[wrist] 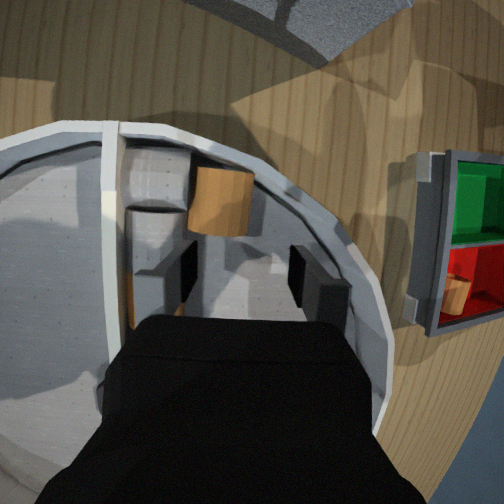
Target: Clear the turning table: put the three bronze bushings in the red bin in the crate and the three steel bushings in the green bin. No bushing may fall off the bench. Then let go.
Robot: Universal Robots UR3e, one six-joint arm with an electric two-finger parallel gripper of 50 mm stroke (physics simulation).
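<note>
In the wrist view my gripper point(242, 272) is open and empty above the grey turning table point(55, 260). A bronze bushing point(221, 201) stands on the table just beyond the fingertips. Two steel bushings stand left of it, one far point(156, 177) and one nearer point(152, 250), close to the left finger. A sliver of bronze point(131, 300) shows behind the left finger, mostly hidden. At the right the crate holds a green bin point(481, 205), which looks empty, and a red bin point(475, 285) with one bronze bushing point(456, 295) in it.
A white raised bar point(110, 235) crosses the turning table left of the bushings. The table's white rim point(350, 250) curves past the right finger. Wooden bench surface lies between table and crate. A grey slab point(310, 20) sits at the top.
</note>
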